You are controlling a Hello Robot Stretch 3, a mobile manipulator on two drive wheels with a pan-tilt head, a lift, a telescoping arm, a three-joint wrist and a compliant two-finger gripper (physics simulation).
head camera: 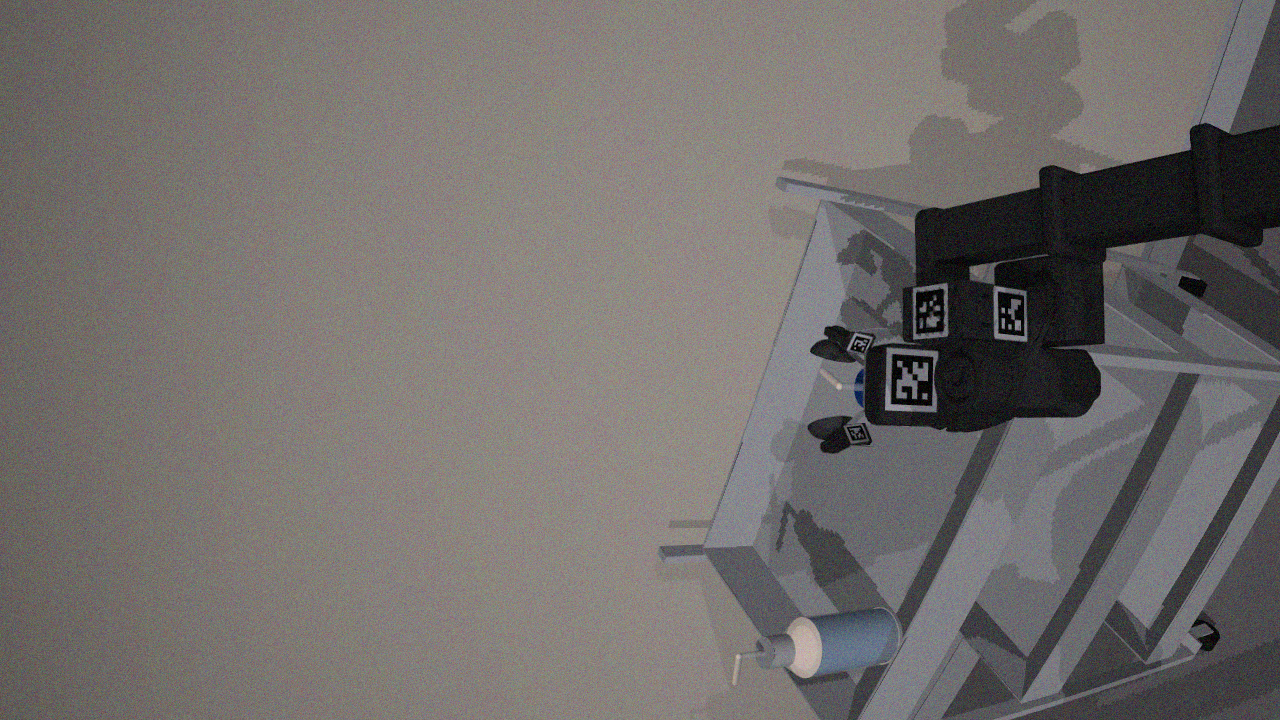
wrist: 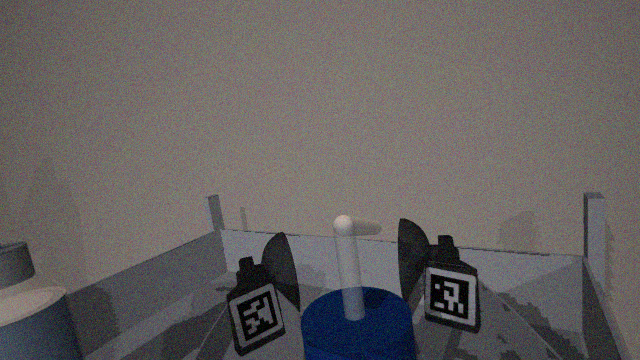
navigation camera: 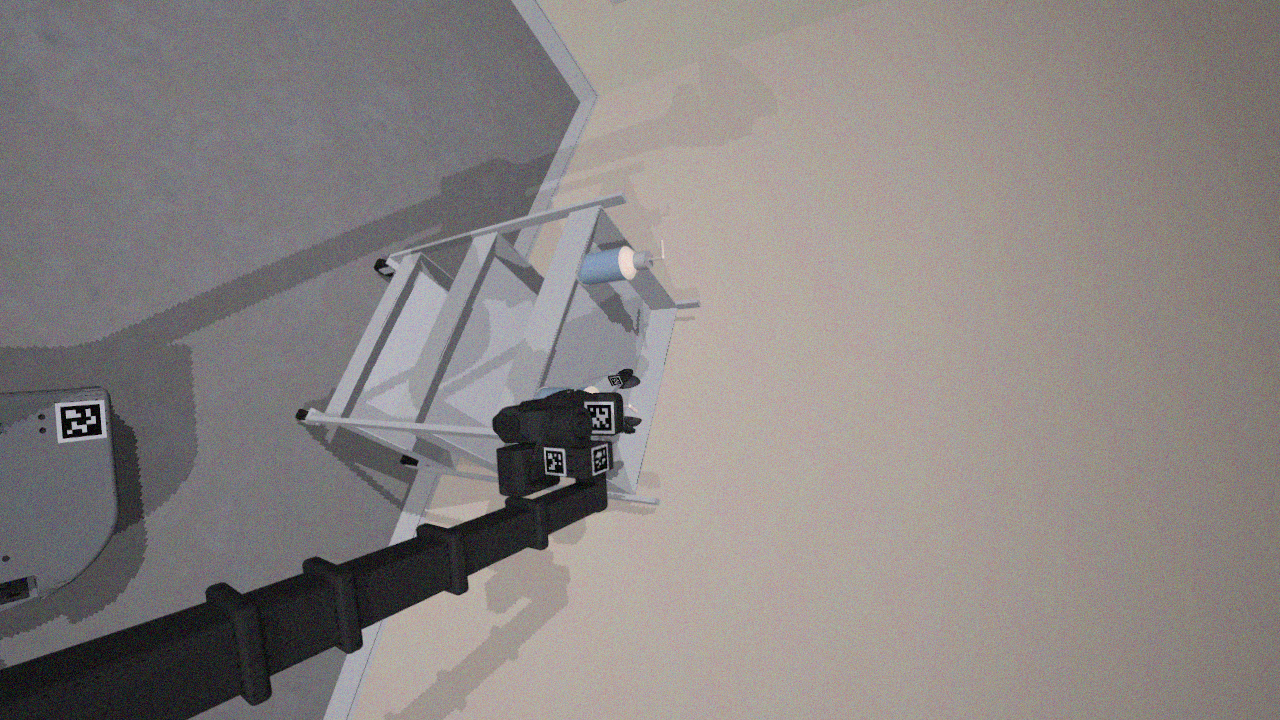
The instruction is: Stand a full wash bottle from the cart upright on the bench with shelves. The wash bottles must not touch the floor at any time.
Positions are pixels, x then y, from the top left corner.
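My gripper: in the wrist view (344, 252), head camera view, navigation camera view. On the gripper, same spot: (head camera: 839, 432) and (navigation camera: 625, 380).
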